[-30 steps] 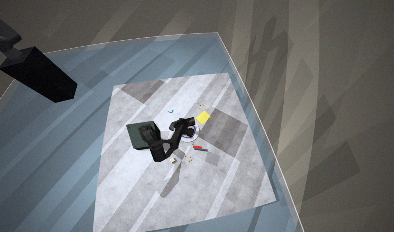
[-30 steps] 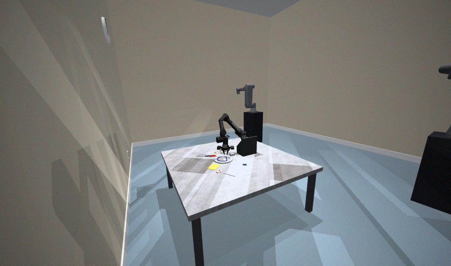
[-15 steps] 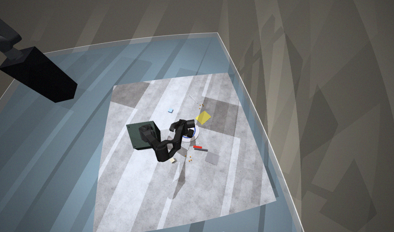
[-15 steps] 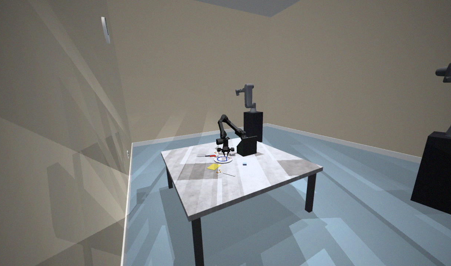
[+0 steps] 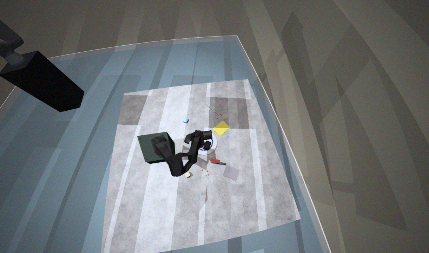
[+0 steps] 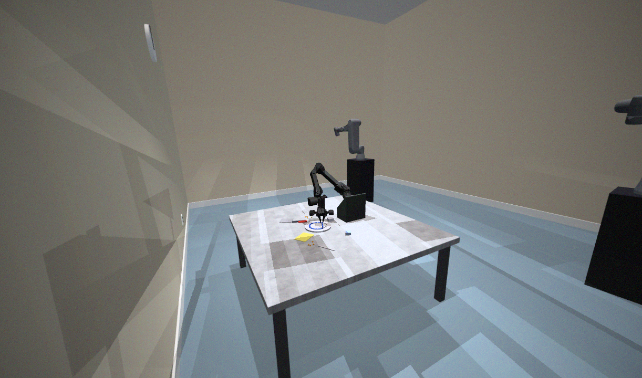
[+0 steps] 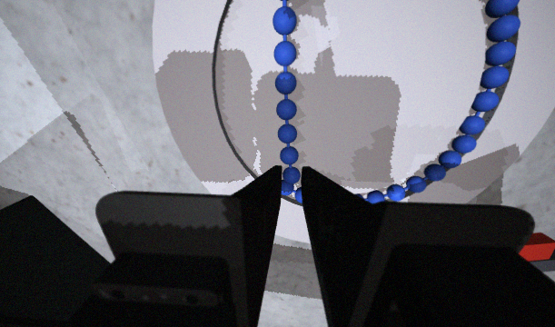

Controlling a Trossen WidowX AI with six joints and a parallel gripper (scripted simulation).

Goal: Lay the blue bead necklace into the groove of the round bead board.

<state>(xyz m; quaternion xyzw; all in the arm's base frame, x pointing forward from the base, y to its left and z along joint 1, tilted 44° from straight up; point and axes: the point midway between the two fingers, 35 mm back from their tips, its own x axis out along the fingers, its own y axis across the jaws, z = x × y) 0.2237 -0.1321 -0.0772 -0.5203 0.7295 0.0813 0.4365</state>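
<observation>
Now: the round white bead board 5 cm ahead of my gripper tip, 2 cm to the left of it and 1 cm below it. Round my gripper tip: cream cube 19 cm to the right, 12 cm behind; then yellow sheet 22 cm ahead, 11 cm to the left, 1 cm below; then grey tool 15 cm to the right, 11 cm ahead, 1 cm below.
</observation>
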